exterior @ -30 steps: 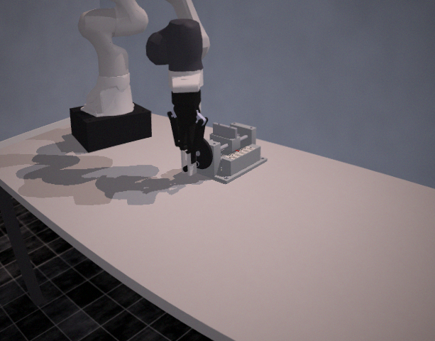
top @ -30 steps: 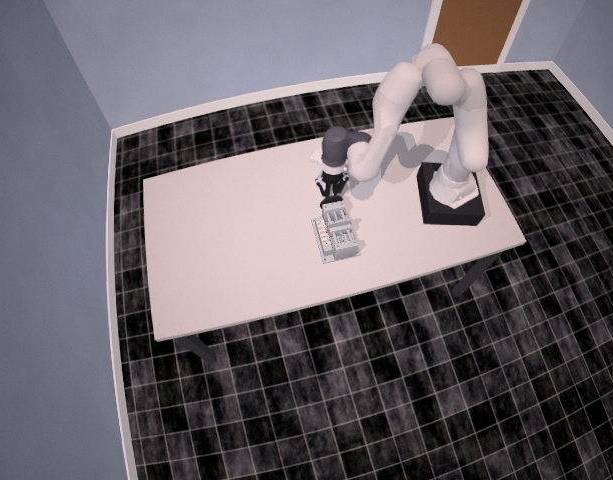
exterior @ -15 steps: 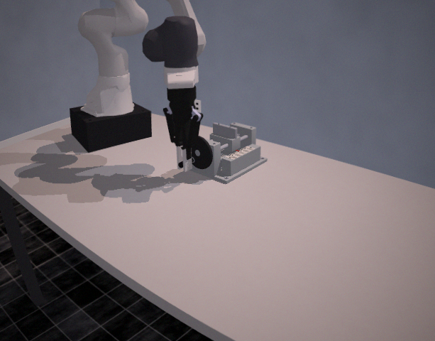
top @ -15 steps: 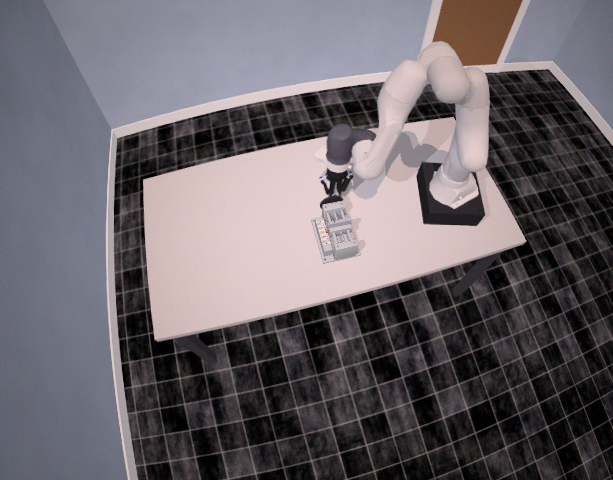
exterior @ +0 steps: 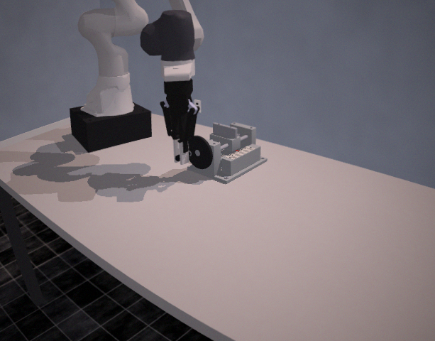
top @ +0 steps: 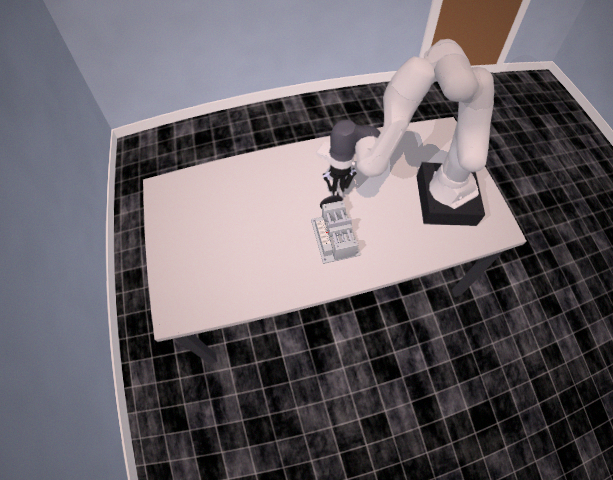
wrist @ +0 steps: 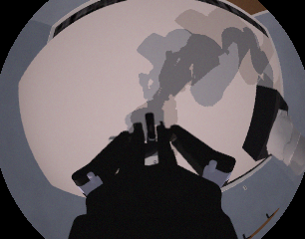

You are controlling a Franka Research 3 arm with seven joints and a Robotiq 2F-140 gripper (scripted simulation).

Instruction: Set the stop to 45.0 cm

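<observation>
My hand is 10 mm short of the black handwheel, 20 mm to the right of it and 10 mm above it. The rest, counted from my hand: grey stop fixture: 60 mm ahead, 140 mm to the left, 10 mm above.
</observation>
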